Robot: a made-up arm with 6 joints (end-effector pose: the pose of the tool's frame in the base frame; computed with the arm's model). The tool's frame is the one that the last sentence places. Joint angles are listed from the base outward.
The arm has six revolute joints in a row. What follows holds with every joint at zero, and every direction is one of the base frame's. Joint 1 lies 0.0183 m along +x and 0.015 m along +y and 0.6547 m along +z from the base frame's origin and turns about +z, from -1.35 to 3.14 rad. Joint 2 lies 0.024 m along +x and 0.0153 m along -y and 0.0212 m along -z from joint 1 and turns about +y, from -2.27 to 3.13 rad. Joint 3 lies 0.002 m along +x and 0.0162 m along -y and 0.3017 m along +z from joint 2 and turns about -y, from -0.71 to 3.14 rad. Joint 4 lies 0.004 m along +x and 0.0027 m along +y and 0.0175 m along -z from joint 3 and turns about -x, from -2.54 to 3.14 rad. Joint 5 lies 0.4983 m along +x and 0.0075 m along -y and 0.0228 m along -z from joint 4 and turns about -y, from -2.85 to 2.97 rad. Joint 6 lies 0.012 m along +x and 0.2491 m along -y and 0.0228 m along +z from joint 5 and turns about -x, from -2.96 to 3.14 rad. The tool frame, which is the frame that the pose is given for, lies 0.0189 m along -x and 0.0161 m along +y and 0.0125 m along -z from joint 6; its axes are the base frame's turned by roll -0.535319, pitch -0.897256 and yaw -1.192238 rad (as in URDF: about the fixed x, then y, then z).
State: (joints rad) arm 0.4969 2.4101 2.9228 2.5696 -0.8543 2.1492
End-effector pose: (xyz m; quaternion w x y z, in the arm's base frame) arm 0.4515 0.4767 0.7778 0.7320 0.5830 -0.0915 -0.3405
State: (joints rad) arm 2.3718 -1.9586 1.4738 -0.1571 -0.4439 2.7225
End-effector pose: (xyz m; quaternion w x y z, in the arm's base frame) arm 0.7736 -0.2957 0.4289 0.4225 -0.2064 -0.0119 -0.8825
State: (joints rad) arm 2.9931 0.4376 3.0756 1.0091 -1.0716 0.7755
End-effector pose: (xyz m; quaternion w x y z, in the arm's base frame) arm 0.4170 0.1345 0.9822 0.9361 0.1503 -0.2634 -0.1782
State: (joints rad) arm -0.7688 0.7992 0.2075 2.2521 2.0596 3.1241
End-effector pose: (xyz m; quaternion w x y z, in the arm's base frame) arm 0.6395 -0.4359 0.7628 0.7227 -0.0877 0.6774 0.1055
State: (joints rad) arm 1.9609 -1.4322 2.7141 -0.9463 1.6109 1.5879
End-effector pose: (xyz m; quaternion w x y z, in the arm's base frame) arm 0.4550 -0.6211 0.3948 0.0507 -0.4245 -0.9038 0.0187
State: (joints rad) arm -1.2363 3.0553 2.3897 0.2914 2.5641 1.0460
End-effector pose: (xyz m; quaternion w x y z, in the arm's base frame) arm -0.0988 -0.5177 0.0431 0.5279 0.3897 0.5272 0.5399
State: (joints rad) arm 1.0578 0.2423 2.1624 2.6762 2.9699 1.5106
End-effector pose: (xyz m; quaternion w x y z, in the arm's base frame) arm -0.2505 -0.0600 1.3590 0.7837 -0.5245 0.3139 -0.1106
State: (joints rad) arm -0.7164 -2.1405 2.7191 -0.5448 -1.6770 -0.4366
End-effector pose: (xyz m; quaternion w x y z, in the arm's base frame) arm -0.3601 0.0501 -0.0659 0.2677 -0.0730 0.9441 0.1782
